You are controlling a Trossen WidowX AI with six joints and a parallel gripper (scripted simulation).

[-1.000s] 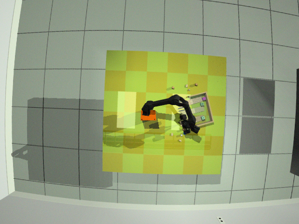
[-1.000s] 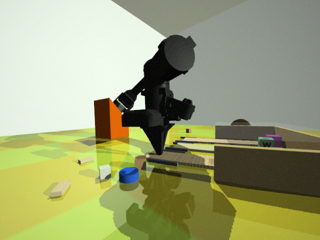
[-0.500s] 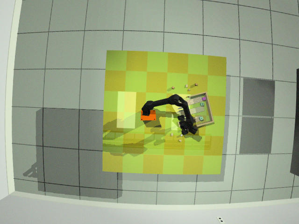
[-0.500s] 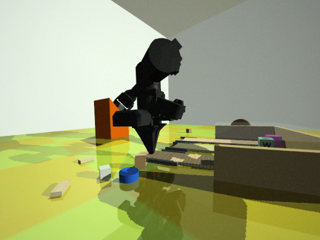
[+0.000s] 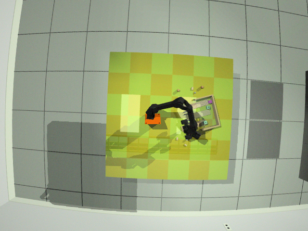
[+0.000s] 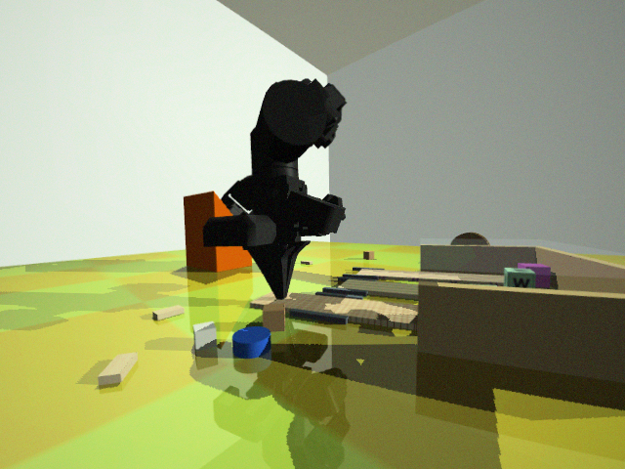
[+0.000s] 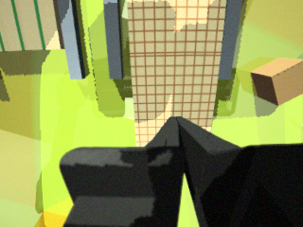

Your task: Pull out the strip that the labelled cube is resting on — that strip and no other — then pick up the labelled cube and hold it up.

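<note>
Now: gripper tip 70 mm short of the blue disc and 90 mm to the left of it. Round my gripper tip: flat tan piece (40 mm ahead, 170 mm to the right).
</note>
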